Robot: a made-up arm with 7 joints. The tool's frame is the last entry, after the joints. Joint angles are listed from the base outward.
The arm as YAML. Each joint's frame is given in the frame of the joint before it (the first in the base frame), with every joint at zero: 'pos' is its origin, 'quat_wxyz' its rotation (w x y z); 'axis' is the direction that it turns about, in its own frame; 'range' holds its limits. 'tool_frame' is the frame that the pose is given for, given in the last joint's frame.
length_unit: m
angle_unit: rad
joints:
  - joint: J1
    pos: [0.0, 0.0, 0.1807]
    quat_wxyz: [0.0, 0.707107, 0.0, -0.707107]
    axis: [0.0, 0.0, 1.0]
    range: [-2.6, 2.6]
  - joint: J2
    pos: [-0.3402, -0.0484, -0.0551]
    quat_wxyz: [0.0, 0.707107, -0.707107, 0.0]
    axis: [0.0, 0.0, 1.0]
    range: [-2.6, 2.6]
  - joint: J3
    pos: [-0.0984, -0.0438, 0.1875]
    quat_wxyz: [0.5, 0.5, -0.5, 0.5]
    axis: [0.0, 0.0, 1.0]
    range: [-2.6, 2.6]
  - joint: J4
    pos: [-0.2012, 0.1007, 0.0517]
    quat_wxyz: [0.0, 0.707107, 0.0, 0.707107]
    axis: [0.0, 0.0, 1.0]
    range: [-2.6, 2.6]
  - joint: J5
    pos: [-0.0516, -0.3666, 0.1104]
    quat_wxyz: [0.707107, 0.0, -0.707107, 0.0]
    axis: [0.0, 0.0, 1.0]
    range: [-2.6, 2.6]
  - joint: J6
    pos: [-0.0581, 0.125, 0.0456]
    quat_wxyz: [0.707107, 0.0, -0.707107, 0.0]
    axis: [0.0, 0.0, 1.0]
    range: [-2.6, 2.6]
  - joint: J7
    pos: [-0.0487, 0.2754, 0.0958]
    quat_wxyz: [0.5, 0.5, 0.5, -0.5]
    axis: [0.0, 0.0, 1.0]
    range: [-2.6, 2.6]
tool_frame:
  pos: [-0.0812, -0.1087, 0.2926]
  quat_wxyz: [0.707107, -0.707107, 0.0, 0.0]
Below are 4 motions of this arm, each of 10 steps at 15 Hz.
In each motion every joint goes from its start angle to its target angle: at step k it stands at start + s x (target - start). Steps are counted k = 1, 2, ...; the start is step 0. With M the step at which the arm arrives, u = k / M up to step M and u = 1 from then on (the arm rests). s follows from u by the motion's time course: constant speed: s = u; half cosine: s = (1 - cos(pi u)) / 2; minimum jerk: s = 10 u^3 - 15 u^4 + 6 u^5.
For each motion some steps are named. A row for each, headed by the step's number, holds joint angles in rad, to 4 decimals.
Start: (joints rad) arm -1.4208 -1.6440 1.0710 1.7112 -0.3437 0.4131 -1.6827
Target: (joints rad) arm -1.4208 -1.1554 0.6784 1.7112 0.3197 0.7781 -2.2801
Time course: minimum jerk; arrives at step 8
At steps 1, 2, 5, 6, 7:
1: -1.4208 -1.6362 1.0647 1.7112 -0.3331 0.4190 -1.6923
2: -1.4208 -1.5934 1.0304 1.7112 -0.2750 0.4509 -1.7445
5: -1.4208 -1.2899 0.7864 1.7112 0.1371 0.6776 -2.1157
6: -1.4208 -1.2060 0.7190 1.7112 0.2510 0.7403 -2.2183
7: -1.4208 -1.1632 0.6847 1.7112 0.3091 0.7722 -2.2705

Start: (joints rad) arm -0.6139 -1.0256 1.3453 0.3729 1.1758 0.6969 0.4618
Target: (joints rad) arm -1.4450 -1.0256 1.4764 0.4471 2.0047 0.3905 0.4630
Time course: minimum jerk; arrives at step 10
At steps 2, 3, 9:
2: -0.6620 -1.0256 1.3529 0.3772 1.2238 0.6792 0.4619
3: -0.7494 -1.0256 1.3667 0.3850 1.3110 0.6469 0.4620
9: -1.4379 -1.0256 1.4753 0.4465 1.9976 0.3931 0.4630

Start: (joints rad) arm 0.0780 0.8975 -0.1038 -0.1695 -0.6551 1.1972 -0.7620
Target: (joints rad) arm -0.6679 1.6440 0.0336 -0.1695 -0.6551 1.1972 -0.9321
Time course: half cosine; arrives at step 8
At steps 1, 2, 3, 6, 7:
1: 0.0496 0.9259 -0.0986 -0.1695 -0.6551 1.1972 -0.7685
2: -0.0312 1.0068 -0.0837 -0.1695 -0.6551 1.1972 -0.7869
3: -0.1522 1.1279 -0.0614 -0.1695 -0.6551 1.1972 -0.8145
6: -0.5587 1.5347 0.0135 -0.1695 -0.6551 1.1972 -0.9072
7: -0.6395 1.6156 0.0284 -0.1695 -0.6551 1.1972 -0.9256

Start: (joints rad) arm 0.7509 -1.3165 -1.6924 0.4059 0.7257 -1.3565 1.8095
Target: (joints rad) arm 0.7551 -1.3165 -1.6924 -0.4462 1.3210 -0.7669 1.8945
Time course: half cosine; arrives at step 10
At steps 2, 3, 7, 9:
2: 0.7513 -1.3165 -1.6924 0.3245 0.7825 -1.3002 1.8176
3: 0.7518 -1.3165 -1.6924 0.2303 0.8484 -1.2350 1.8270
7: 0.7542 -1.3165 -1.6924 -0.2706 1.1983 -0.8884 1.8770
9: 0.7550 -1.3165 -1.6924 -0.4253 1.3064 -0.7813 1.8924

